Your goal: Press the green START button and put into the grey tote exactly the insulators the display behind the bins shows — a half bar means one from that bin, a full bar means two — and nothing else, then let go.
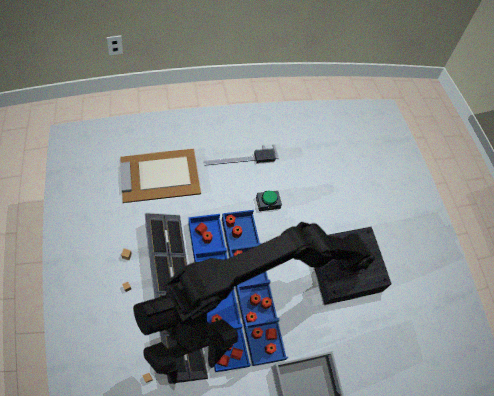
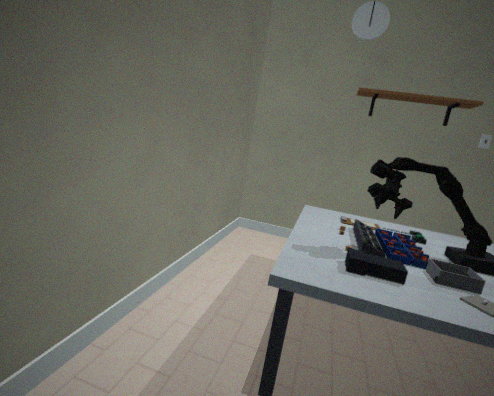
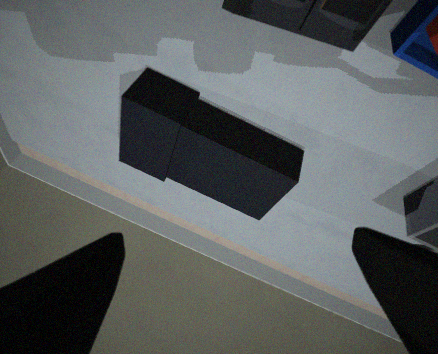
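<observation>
My gripper (image 1: 192, 374) (image 2: 387, 212) (image 3: 239, 241) is open and empty, high above the table near the front end of the display. The green START button (image 1: 270, 197) sits on a dark box behind the bins. Blue bins (image 1: 205, 219) (image 2: 400, 247) (image 3: 417, 47) stand in two columns, partly hidden by the arm. They hold orange round insulators (image 1: 237, 231) with dark centres and red blocky pieces (image 1: 271, 333). The dark display (image 1: 167, 217) (image 2: 367, 237) (image 3: 325, 35) stands beside them; its bars are too dim to read. The grey tote (image 1: 305, 359) (image 2: 457, 282) (image 3: 425, 220) shows partly; no pieces show on its visible floor.
A long black two-part box (image 2: 375, 267) (image 3: 210, 160) lies near the display's front end. Small tan cubes (image 1: 126, 254) lie left of the display. A clipboard (image 1: 165, 173) and a dark slider-like tool (image 1: 265, 155) lie at the back. A flat beige plate (image 2: 479, 304) lies beside the tote.
</observation>
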